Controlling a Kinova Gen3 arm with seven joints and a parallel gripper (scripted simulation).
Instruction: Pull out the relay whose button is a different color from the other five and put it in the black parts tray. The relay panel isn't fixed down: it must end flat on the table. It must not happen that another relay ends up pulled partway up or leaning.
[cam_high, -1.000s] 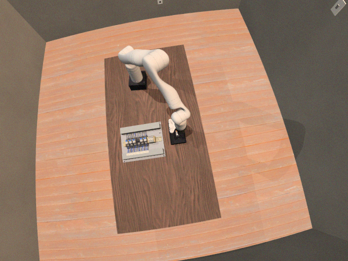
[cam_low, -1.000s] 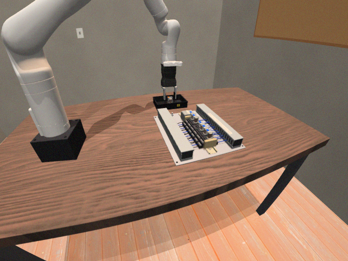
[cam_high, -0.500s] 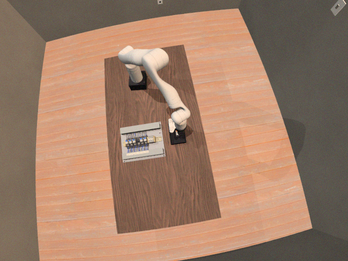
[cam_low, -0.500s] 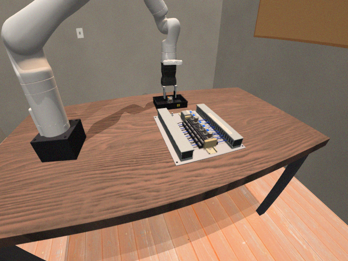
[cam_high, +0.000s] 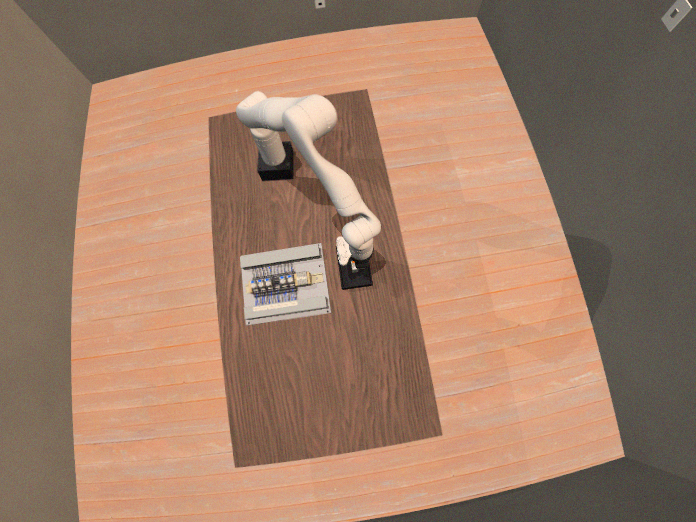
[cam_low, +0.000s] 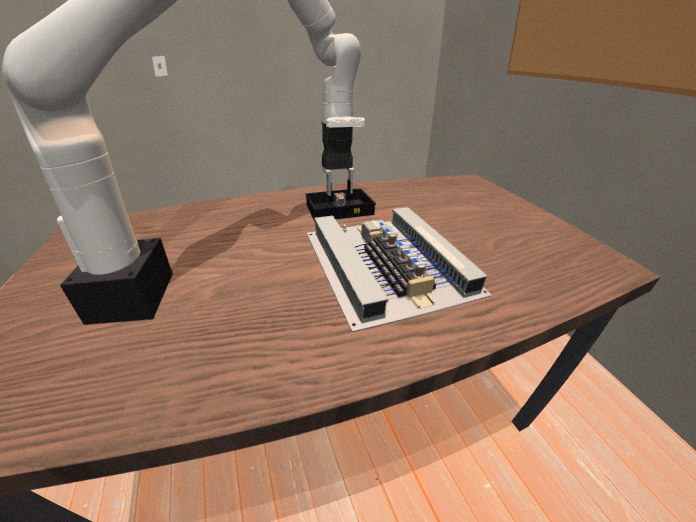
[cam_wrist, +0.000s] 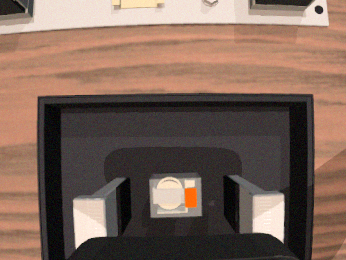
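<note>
My hand is 40 mm above the grey relay. From my hand the other things lie so: relay panel (50 mm ahead, 270 mm to the right, 40 mm below); black parts tray (50 mm below).
</note>
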